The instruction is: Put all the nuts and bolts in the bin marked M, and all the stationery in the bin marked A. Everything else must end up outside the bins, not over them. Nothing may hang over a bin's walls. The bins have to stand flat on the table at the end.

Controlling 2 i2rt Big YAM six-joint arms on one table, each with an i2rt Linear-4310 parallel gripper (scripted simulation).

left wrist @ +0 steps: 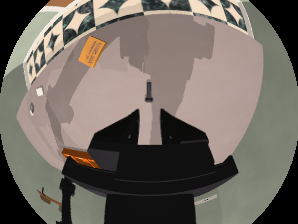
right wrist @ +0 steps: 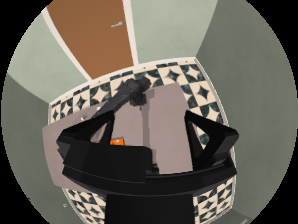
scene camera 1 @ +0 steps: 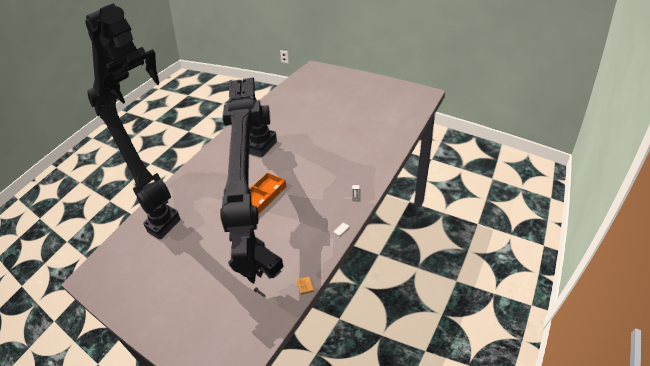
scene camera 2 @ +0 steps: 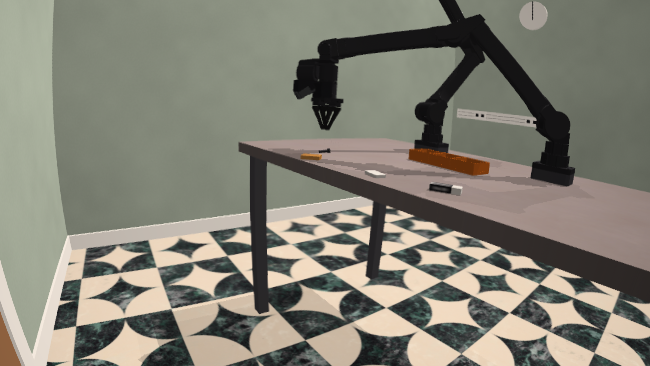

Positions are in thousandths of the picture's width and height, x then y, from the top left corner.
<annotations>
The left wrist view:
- my left gripper: 502, 507
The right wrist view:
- my right gripper: 502, 511
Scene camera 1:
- my right gripper: 218, 255
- orange double bin: 405, 526
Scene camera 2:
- my left gripper: 501, 354
</annotations>
